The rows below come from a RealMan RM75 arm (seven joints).
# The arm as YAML. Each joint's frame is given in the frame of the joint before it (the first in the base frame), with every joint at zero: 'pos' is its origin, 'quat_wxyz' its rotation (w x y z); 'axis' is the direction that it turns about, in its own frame. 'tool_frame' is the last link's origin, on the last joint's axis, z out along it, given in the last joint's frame.
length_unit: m
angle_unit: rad
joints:
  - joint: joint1
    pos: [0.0, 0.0, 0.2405]
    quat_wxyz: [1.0, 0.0, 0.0, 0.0]
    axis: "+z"
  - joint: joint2
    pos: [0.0, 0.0, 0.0]
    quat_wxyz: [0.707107, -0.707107, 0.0, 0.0]
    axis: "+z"
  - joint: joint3
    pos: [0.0, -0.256, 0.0]
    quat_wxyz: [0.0, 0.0, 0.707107, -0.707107]
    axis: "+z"
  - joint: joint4
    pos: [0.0, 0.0, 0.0]
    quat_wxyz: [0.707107, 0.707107, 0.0, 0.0]
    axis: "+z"
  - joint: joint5
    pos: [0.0, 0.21, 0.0]
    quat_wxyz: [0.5, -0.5, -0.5, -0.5]
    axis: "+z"
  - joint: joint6
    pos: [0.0, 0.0, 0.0]
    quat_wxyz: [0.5, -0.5, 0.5, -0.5]
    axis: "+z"
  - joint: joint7
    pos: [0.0, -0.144, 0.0]
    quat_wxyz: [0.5, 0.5, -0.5, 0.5]
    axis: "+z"
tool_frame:
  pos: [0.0, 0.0, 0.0]
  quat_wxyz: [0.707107, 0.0, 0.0, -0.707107]
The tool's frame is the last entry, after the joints.
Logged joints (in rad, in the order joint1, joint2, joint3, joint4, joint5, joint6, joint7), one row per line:
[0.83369, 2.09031, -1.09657, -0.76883, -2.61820, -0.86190, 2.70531]
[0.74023, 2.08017, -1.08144, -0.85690, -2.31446, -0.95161, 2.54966]
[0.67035, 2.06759, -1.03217, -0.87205, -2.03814, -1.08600, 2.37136]
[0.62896, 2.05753, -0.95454, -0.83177, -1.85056, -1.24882, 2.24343]
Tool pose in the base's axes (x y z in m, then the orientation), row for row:
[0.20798, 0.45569, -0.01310, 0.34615, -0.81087, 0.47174, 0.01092]
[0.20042, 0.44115, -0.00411, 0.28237, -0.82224, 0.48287, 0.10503]
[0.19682, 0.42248, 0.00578, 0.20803, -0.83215, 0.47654, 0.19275]
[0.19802, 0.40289, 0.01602, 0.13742, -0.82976, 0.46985, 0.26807]
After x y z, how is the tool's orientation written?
As a quaternion, w x y z.
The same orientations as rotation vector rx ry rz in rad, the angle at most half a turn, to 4 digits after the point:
[-2.1043, 1.2242, 0.0283]
[-2.2020, 1.2931, 0.2813]
[-2.3162, 1.3264, 0.5365]
[-2.4008, 1.3594, 0.7756]

